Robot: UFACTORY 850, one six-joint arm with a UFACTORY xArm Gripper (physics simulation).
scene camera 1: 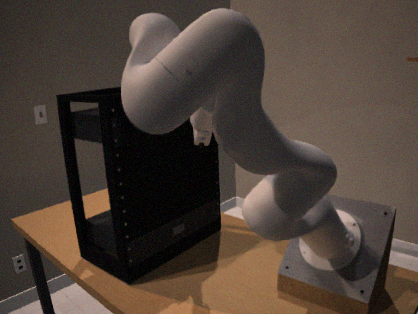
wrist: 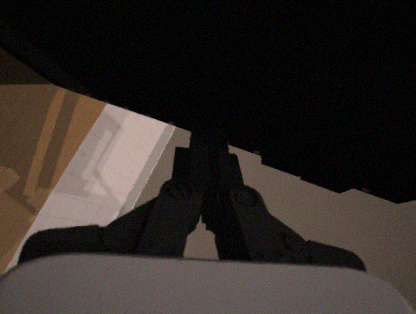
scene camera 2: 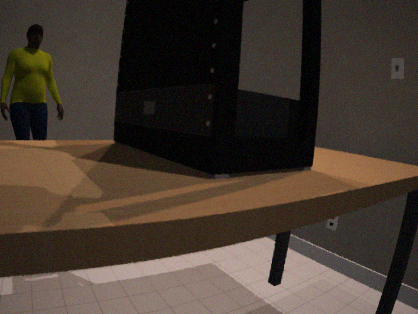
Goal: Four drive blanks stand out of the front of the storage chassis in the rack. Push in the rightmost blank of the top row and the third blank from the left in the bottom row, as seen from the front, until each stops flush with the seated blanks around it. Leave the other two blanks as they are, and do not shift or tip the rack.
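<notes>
The black rack (scene camera 1: 111,170) (scene camera 2: 226,100) stands upright on the table. Its front is nearly black in both scene views, and I cannot make out the storage chassis's separate blanks or how far any stands out. In the wrist view a large black surface fills the upper part; no blank edges can be told there. My gripper (wrist: 203,149) is shut and empty, its two dark fingers together in the middle of the wrist view. The fingertips overlap the black surface's lower edge; whether they touch it is unclear. In scene camera 1 the arm hides part of the rack's upper front.
The wooden table (scene camera 1: 240,260) (scene camera 2: 150,200) carries the rack and the arm's grey base plate (scene camera 1: 367,220). A low unit with a pale label (scene camera 1: 178,228) (scene camera 2: 149,107) sits near the rack's bottom. A person in a yellow top (scene camera 2: 32,75) stands in the background.
</notes>
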